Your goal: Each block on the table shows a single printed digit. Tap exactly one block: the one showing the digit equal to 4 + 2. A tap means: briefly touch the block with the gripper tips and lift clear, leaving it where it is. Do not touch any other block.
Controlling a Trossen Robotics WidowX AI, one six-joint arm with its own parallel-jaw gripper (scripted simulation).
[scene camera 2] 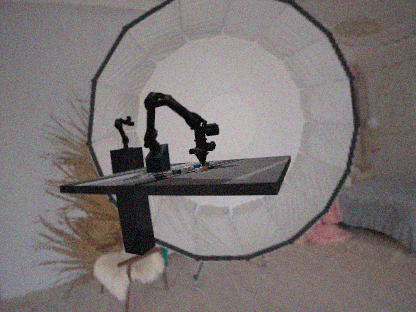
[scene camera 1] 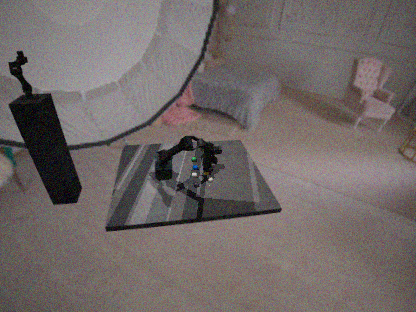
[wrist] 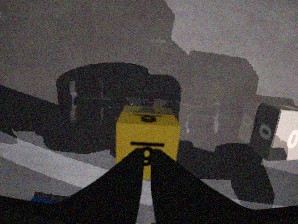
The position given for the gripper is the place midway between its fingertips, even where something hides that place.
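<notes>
From the wrist you get a yellow block (wrist: 133,130), and the gripper (wrist: 147,156) is there in the same view.
</notes>
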